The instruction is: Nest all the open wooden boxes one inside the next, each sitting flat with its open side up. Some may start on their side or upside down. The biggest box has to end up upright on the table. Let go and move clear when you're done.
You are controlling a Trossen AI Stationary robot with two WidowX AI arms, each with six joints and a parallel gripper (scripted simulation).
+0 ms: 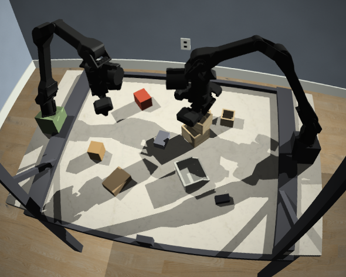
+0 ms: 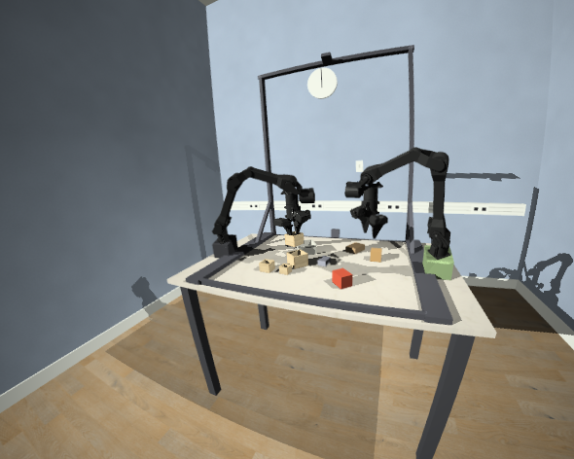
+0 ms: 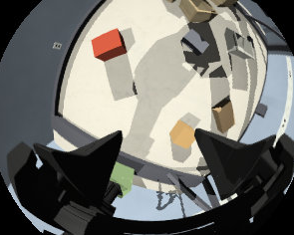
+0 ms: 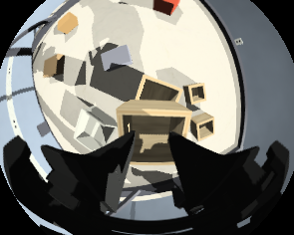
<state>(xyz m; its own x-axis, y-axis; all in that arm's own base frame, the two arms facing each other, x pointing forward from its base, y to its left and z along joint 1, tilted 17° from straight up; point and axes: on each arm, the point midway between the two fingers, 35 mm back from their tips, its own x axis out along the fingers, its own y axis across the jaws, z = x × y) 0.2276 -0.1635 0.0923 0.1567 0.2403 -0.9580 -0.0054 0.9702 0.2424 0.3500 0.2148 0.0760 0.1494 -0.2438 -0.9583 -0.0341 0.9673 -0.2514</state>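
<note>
Right now my right hand is 2 cm short of the large wooden box, 2 cm to the right of it and 15 cm above it. From my right hand the other things lie so: grey-blue cube (2 cm behind, 14 cm to the left, 15 cm below); then small wooden box (11 cm ahead, 1 cm to the right, 15 cm below); then grey open tray (15 cm behind, 1 cm to the left, 14 cm below).
</note>
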